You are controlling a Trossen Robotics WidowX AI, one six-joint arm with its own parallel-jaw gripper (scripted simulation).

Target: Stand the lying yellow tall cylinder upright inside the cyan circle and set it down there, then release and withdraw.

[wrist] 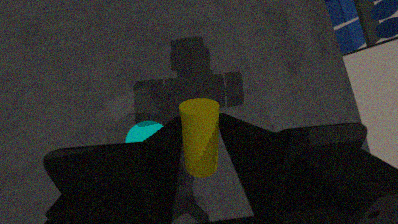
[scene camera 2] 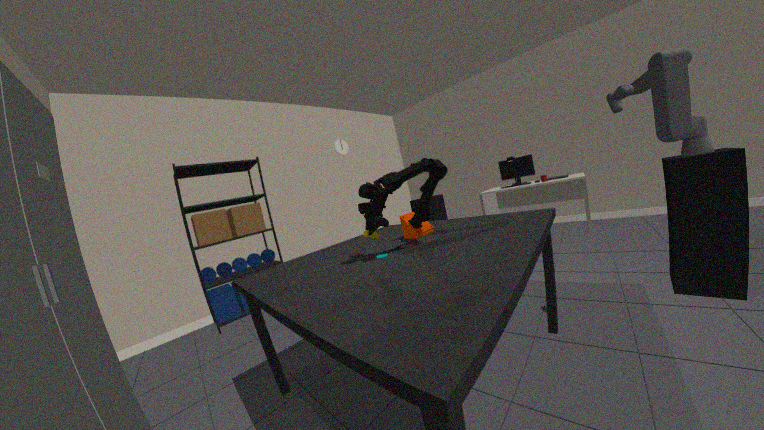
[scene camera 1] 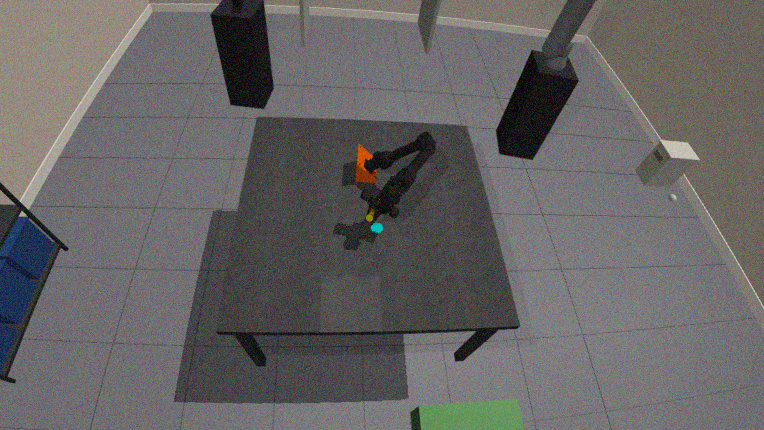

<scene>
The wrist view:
my gripper: 200, 119
yellow tall cylinder: 200, 117, held by my gripper
</scene>
